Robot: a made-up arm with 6 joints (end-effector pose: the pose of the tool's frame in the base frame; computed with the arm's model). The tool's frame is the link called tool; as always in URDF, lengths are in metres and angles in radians. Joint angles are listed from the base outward.
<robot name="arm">
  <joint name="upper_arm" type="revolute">
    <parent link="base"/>
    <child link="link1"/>
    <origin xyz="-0.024 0.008 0.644" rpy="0 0 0"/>
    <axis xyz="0 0 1"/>
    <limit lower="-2.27" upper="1.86" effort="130" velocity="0.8"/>
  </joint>
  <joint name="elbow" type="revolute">
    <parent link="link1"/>
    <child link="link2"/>
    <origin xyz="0.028 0.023 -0.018" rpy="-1.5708 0 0"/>
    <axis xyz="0 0 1"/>
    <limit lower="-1.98" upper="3.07" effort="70" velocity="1.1"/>
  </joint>
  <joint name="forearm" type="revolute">
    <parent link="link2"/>
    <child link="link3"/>
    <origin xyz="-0.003 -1.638 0.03" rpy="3.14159 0 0"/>
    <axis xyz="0 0 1"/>
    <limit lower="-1.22" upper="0.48" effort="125" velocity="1.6"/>
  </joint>
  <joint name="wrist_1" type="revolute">
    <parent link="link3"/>
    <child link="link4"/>
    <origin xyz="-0.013 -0.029 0.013" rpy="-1.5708 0 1.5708"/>
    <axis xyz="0 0 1"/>
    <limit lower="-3.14" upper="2.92" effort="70" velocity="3"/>
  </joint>
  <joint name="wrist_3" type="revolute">
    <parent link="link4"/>
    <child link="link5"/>
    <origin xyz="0.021 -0.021 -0.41" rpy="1.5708 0 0"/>
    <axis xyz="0 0 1"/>
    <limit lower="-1.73" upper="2.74" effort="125" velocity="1.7"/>
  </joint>
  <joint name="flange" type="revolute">
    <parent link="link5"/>
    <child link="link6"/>
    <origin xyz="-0.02 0.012 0.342" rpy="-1.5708 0 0"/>
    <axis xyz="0 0 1"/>
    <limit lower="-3.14" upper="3.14" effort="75" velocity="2.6"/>
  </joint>
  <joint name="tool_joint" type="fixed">
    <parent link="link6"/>
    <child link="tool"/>
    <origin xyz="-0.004 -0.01 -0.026" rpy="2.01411 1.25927 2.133"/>
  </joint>
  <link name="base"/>
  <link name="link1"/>
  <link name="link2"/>
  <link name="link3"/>
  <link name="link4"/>
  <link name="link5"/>
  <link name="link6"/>
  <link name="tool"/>
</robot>
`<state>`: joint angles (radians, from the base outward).
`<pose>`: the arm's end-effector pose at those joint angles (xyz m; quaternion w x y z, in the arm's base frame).
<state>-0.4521 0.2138 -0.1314 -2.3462 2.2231 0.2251</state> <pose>0.6725 -0.0310 1.7818 0.2033 0.2107 -0.2200 -0.9305</pose>
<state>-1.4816 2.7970 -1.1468 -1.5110 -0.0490 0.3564</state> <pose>0.0459 -0.5763 -0.3404 0.5974 -0.5082 -0.6002 0.1567</pose>
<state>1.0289 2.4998 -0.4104 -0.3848 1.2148 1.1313</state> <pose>0.5429 0.3390 -0.6422 0.1707 -0.7068 0.4988 0.4717</pose>
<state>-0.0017 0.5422 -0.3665 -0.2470 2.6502 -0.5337</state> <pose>1.0371 -0.3251 1.6747 0.6691 -0.0053 -0.7312 0.1328</pose>
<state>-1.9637 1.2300 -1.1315 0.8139 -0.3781 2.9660</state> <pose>-0.7630 -1.2497 0.7282 0.5361 -0.4020 0.0807 0.7379</pose>
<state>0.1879 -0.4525 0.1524 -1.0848 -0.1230 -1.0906</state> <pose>-0.1523 -0.1387 2.0364 0.4364 0.7875 -0.1006 0.4233</pose>
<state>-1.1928 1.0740 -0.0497 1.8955 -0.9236 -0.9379</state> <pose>0.8228 -1.7218 1.2041 0.4333 -0.1007 0.8061 -0.3904</pose>
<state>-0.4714 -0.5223 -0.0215 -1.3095 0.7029 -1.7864</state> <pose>-0.2644 0.0633 1.9227 0.0547 0.6806 -0.6454 0.3424</pose>
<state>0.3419 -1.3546 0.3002 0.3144 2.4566 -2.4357</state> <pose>-1.5612 -0.8369 1.3635 0.2777 0.5230 0.3206 -0.7393</pose>
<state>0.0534 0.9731 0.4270 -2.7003 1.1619 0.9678</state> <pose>1.5788 0.4584 1.1521 0.5899 0.5171 0.3057 -0.5396</pose>
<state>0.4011 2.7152 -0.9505 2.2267 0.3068 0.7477</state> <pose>0.0695 0.3467 -0.8820 0.2166 -0.2821 -0.0691 -0.9321</pose>
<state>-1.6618 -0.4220 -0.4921 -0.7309 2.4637 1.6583</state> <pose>-0.2558 0.3019 1.8466 0.3327 0.2901 0.0271 0.8969</pose>
